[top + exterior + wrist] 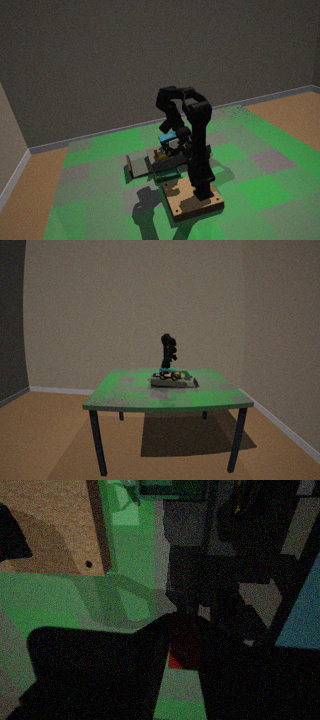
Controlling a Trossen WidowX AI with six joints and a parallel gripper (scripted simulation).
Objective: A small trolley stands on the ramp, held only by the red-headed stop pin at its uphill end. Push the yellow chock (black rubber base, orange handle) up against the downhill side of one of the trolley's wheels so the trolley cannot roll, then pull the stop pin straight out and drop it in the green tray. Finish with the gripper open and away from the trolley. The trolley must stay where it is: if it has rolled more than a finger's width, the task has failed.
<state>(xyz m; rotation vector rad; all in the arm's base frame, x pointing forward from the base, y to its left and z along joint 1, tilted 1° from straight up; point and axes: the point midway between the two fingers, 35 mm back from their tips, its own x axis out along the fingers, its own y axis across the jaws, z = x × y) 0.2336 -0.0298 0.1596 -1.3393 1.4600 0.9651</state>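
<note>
My gripper tip is 1 cm past the dark green tray, 12 cm to the right of it and 16 cm above it. From my gripper tip the other things lie so: red-headed stop pin: right at my gripper tip; trolley: 10 cm ahead, 1 cm to the left, 5 cm below; yellow chock: 6 cm ahead, 11 cm to the left, 8 cm below.
</note>
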